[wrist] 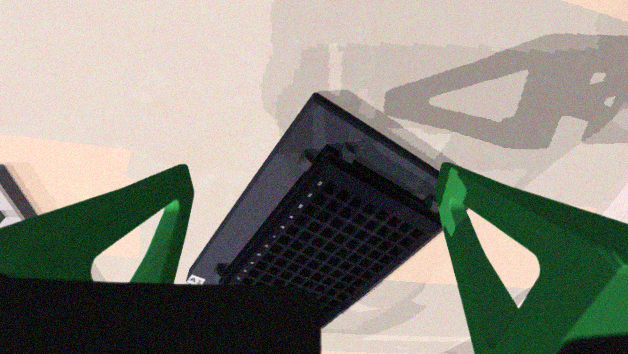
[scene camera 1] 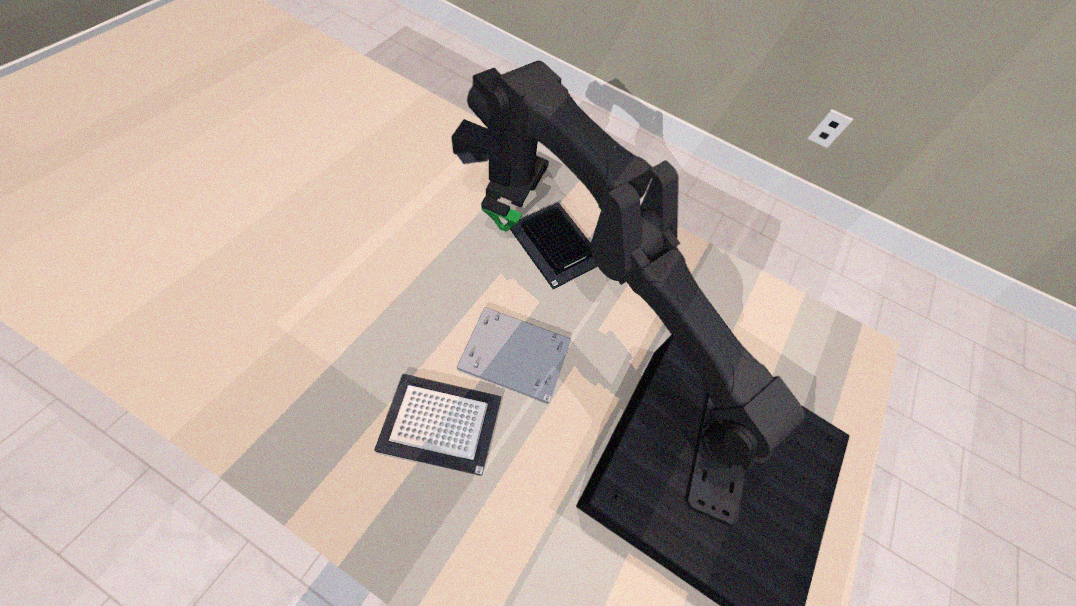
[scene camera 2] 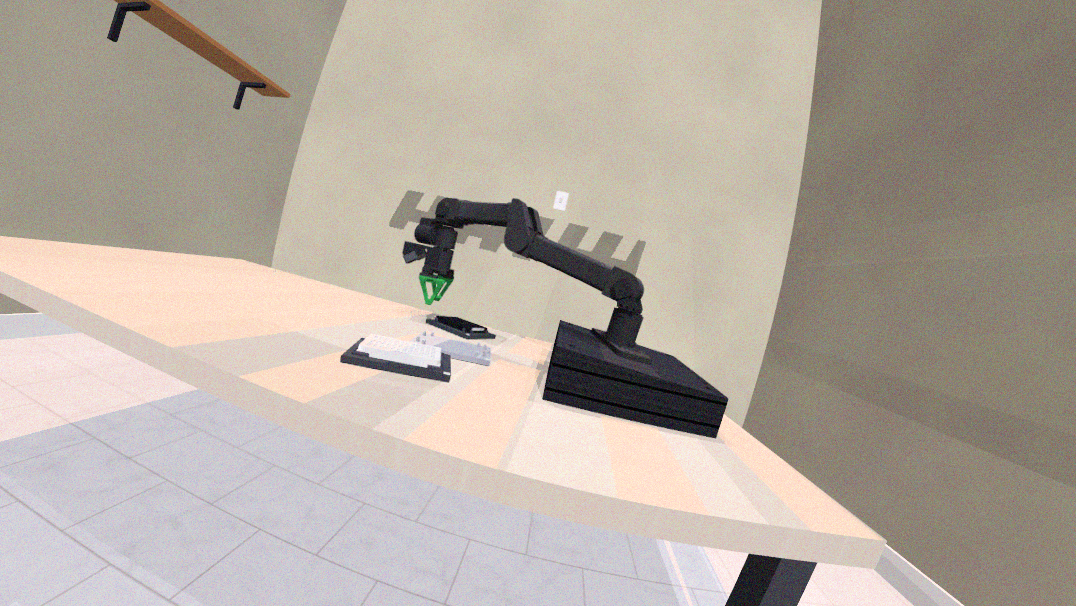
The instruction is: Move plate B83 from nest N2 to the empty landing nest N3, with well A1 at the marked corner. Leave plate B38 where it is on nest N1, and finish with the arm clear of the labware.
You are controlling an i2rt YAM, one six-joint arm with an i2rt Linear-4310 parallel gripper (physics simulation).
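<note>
A black plate (scene camera 1: 557, 234) (scene camera 2: 460, 324) (wrist: 340, 235) sits in a dark nest (scene camera 1: 560, 277) (wrist: 270, 195), whose marked corner tag (wrist: 195, 280) shows at the wrist view's lower left. A white plate (scene camera 1: 438, 421) (scene camera 2: 399, 351) sits in another dark nest (scene camera 1: 429, 456) (scene camera 2: 395, 366). The grey nest (scene camera 1: 515, 353) (scene camera 2: 466, 351) between them is empty, with small posts and a corner tag (scene camera 1: 546, 397). Plate and nest numbers are unreadable. My gripper (scene camera 1: 503, 222) (scene camera 2: 431, 301) (wrist: 314, 177) is open and empty, above the black plate's area. In the wrist view the plate lies obliquely between the fingers, and the camera's dark lower foreground hides its near end.
The arm's black base (scene camera 1: 722, 519) (scene camera 2: 632, 383) stands to the right of the nests. The forearm passes close over the right side of the black plate's nest in scene camera 1. A wall shelf (scene camera 2: 203, 45) is high at the left in scene camera 2.
</note>
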